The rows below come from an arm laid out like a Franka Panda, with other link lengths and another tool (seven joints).
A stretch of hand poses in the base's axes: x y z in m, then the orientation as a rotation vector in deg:
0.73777 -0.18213 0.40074 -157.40 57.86 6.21
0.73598 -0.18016 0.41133 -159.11 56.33 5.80
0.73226 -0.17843 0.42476 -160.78 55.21 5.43
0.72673 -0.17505 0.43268 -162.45 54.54 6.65
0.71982 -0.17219 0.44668 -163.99 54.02 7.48
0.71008 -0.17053 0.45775 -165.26 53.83 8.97
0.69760 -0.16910 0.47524 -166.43 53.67 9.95
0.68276 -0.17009 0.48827 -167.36 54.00 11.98
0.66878 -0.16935 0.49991 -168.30 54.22 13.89
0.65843 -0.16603 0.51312 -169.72 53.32 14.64
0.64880 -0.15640 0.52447 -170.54 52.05 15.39
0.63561 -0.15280 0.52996 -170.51 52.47 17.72
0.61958 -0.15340 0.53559 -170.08 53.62 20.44
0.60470 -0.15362 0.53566 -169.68 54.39 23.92
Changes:
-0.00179 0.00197 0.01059 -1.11 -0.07 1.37
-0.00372 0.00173 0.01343 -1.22 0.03 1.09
-0.00553 0.00338 0.00792 -1.07 1.12 0.89
-0.00691 0.00286 0.01400 -1.09 0.86 0.74
-0.00974 0.00166 0.01107 -0.85 1.25 0.49
-0.01248 0.00143 0.01749 -0.86 0.90 0.42
-0.01484 -0.00099 0.01303 -0.66 1.56 0.10
-0.01398 0.00074 0.01164 -0.67 1.46 0.16
-0.01035 0.00332 0.01321 -0.89 0.71 0.93
-0.00963 0.00963 0.01135 -0.24 0.54 0.97
-0.01319 0.00360 0.00549 0.12 1.51 -0.22
-0.01603 -0.00060 0.00563 0.23 1.75 -0.75
-0.01488 -0.00022 0.00007 0.34 2.22 -0.50

